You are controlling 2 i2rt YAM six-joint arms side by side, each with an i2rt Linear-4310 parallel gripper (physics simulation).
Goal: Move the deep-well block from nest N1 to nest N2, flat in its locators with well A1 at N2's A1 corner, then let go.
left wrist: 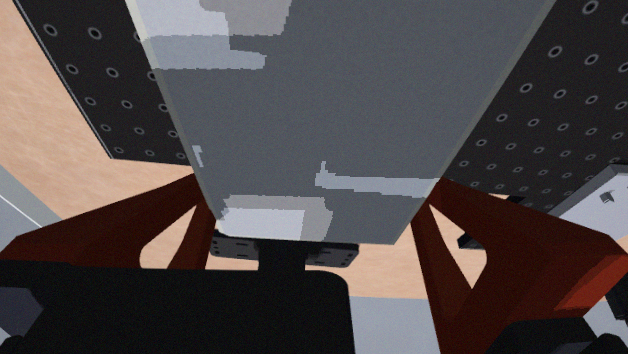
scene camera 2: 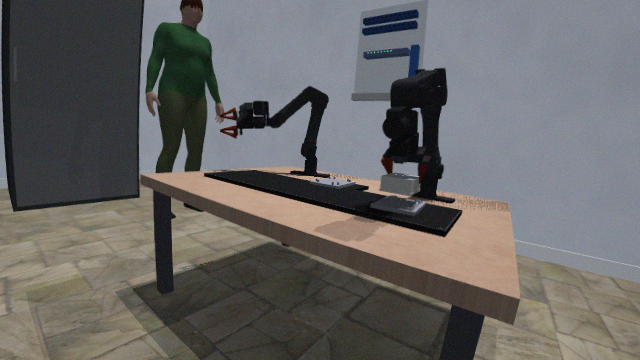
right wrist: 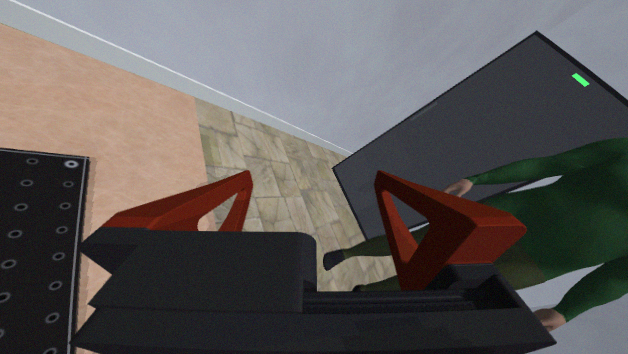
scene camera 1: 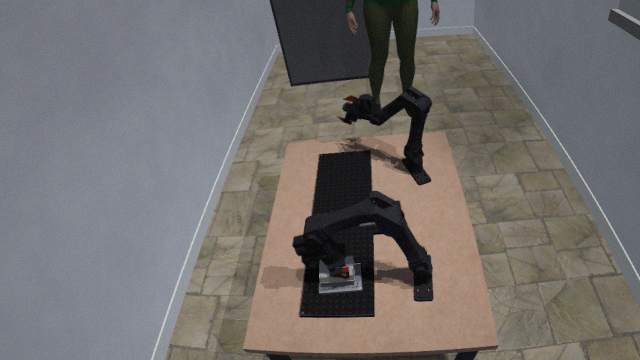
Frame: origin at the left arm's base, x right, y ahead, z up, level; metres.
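Seen in the pictures: left gripper, between the fingertips: [left wrist: 312, 177] [scene camera 1: 346, 268]; right gripper, between the fingertips: [scene camera 2: 220, 123] [right wrist: 313, 177] [scene camera 1: 340, 107]; left arm's base, origin of its link: [left wrist: 283, 247] [scene camera 2: 427, 197] [scene camera 1: 422, 277]; right arm's base, origin of its link: [scene camera 2: 310, 175] [scene camera 1: 416, 170].
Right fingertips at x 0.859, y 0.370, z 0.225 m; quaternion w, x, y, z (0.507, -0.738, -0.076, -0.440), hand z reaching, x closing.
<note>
Offsets run from my right fingertips to a thing's top centre. Level surfaces: height alone.
The deep-well block @(dx -0.871, dy -0.049, dz -0.122 m) [scene camera 1: 326, 273] [scene camera 2: 399, 184] [left wrist: 320, 115] is a pale grey box, held roughly level above nest N1 @(dx -0.873, dy -0.054, dz -0.195 m) [scene camera 1: 358, 286] [scene camera 2: 391, 207], with a gap between them in scene camera 2. My left gripper [scene camera 2: 405, 168] [left wrist: 312, 177] is shut on the block, one red finger at each side. Nest N2 @(dx -0.541, dy -0.183, dz -0.191 m) [scene camera 1: 367, 224] [scene camera 2: 332, 183] [left wrist: 592, 206] is a light plate with small upright locators; the left arm covers most of it in scene camera 1. The block's A1 corner cannot be made out. My right gripper [scene camera 1: 345, 109] [scene camera 2: 223, 123] [right wrist: 313, 177] is open and empty, high beyond the table's far end.
Both nests sit on a long black perforated board @(dz -0.212 m) [scene camera 1: 345, 175] [scene camera 2: 260, 181] [left wrist: 545, 125] [right wrist: 35, 240] on the wooden table @(dz -0.225 m) [scene camera 1: 425, 330] [scene camera 2: 280, 222]. A person in green [scene camera 1: 392, 40] [scene camera 2: 185, 65] [right wrist: 565, 215] stands beyond the far end, near a dark cabinet [scene camera 1: 320, 40] [scene camera 2: 75, 100] [right wrist: 450, 135].
</note>
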